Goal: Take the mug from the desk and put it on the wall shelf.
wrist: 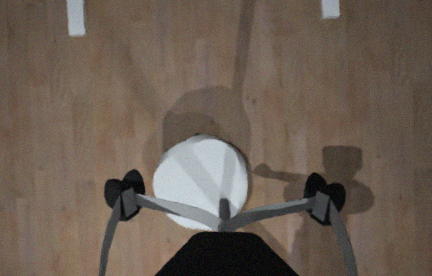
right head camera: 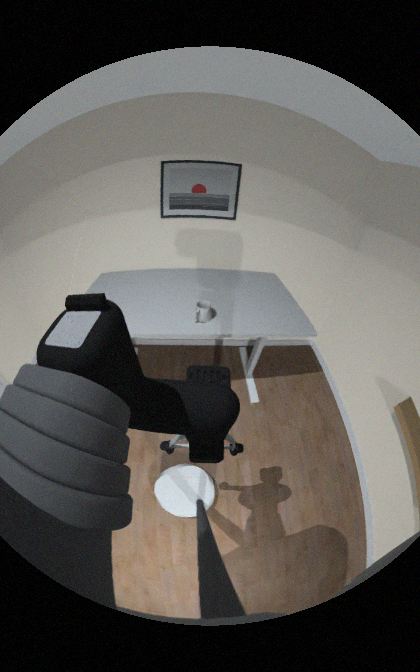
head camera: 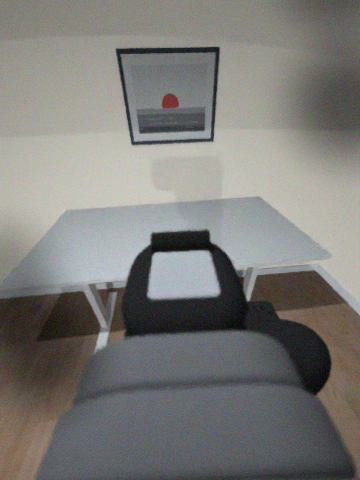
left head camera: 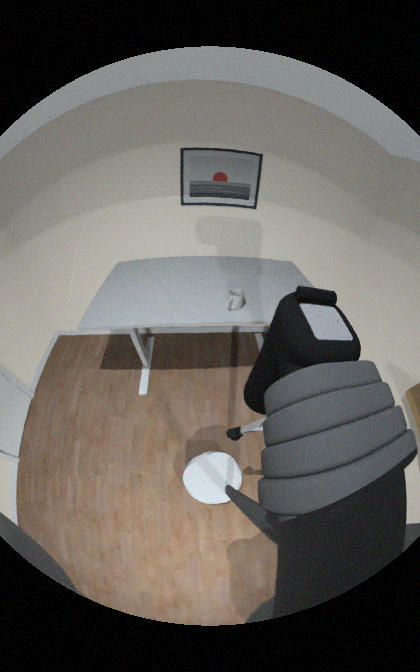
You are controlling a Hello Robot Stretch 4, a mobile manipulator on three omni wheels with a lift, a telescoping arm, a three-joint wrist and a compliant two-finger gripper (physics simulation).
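Note:
A light grey mug (left head camera: 236, 299) (right head camera: 203, 311) stands upright on the desk (head camera: 110, 240) (left head camera: 165, 295) (right head camera: 280, 310), right of its middle and towards the front edge, its handle to the front left. In the head camera view the arm hides the mug. My gripper (wrist: 223, 187) (right head camera: 201, 448) is wide open and empty. It points down over the floor, in front of the desk and apart from the mug. One fingertip also shows in the left head view. Part of the brown wall shelf (left head camera: 416, 410) (right head camera: 410, 425) shows at the right edge of both side head views.
A round white disc (left head camera: 205, 477) (right head camera: 175, 492) (wrist: 200, 170) lies low beneath the gripper. The desk's white legs (left head camera: 144, 380) (right head camera: 252, 389) reach the floor. A framed picture (head camera: 170, 120) (left head camera: 220, 187) (right head camera: 200, 200) hangs on the wall above the desk.

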